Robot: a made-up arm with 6 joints. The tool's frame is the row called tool. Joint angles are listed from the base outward.
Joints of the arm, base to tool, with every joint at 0 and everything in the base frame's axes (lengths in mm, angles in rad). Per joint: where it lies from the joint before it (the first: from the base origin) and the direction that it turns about. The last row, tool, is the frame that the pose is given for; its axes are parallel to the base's.
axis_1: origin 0 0 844 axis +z
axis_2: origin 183 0 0 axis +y
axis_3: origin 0 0 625 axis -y
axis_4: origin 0 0 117 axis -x
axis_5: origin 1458 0 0 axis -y
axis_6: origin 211 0 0 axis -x
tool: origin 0 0 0
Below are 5 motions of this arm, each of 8 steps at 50 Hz.
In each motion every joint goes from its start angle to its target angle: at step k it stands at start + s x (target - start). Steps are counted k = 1, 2, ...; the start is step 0. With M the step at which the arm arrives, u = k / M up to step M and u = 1 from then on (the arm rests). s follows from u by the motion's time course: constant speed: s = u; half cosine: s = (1 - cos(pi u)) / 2; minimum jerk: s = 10 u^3 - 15 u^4 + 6 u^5.
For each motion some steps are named. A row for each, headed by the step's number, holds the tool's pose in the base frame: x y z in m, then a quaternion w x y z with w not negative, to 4 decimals.
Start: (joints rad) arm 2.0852 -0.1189 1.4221 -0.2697 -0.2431 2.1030
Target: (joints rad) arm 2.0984 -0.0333 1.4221 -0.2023 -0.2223 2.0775
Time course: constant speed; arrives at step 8
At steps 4, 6, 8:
4: -0.1028 0.1562 3.1312 0.6351 -0.0058 -0.7528 0.1729
6: -0.1265 0.1980 3.1309 0.6331 -0.0141 -0.7536 0.1762
8: -0.1505 0.2396 3.1296 0.6309 -0.0223 -0.7545 0.1794

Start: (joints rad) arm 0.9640 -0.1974 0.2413 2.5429 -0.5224 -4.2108
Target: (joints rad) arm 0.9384 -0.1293 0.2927 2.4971 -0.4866 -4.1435
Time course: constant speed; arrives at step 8
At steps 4, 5, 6, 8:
4: 0.9141 1.1793 2.3277 0.4294 0.7833 -0.0222 0.4489
5: 0.9225 1.1827 2.3249 0.4333 0.7825 -0.0215 0.4466
6: 0.9309 1.1862 2.3220 0.4372 0.7817 -0.0208 0.4442
8: 0.9477 1.1930 2.3160 0.4449 0.7800 -0.0194 0.4396

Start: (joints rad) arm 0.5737 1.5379 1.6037 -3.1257 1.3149 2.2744
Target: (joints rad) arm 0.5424 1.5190 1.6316 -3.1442 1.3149 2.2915
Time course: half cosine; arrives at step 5
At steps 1, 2, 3, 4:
1: 1.9551 1.2517 0.8849 0.7799 0.1738 0.6005 -0.0302
2: 1.9639 1.2369 0.9056 0.7815 0.1785 0.5972 -0.0282
3: 1.9745 1.2184 0.9311 0.7835 0.1841 0.5929 -0.0256
4: 1.9827 1.2032 0.9517 0.7851 0.1887 0.5895 -0.0236

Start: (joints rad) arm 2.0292 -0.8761 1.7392 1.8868 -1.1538 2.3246
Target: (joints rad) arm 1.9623 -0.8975 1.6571 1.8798 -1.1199 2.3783
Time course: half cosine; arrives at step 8
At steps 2, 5, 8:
2: 0.9096 -1.4677 1.8783 0.7730 -0.6332 0.0358 -0.0167
5: 0.8483 -1.4868 1.9221 0.7536 -0.6545 0.0412 -0.0444
8: 0.8132 -1.4958 1.9467 0.7420 -0.6662 0.0447 -0.0598

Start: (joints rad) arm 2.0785 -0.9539 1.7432 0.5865 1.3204 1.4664
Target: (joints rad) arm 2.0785 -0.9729 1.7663 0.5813 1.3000 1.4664
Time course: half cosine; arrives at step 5
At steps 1, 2, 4, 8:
1: 0.7843 -1.6422 1.5889 0.3892 0.5031 -0.1717 -0.7523
2: 0.7879 -1.6478 1.5713 0.3892 0.5032 -0.1682 -0.7530
4: 0.7955 -1.6597 1.5317 0.3893 0.5037 -0.1606 -0.7543
8: 0.7967 -1.6617 1.5249 0.3893 0.5038 -0.1593 -0.7545

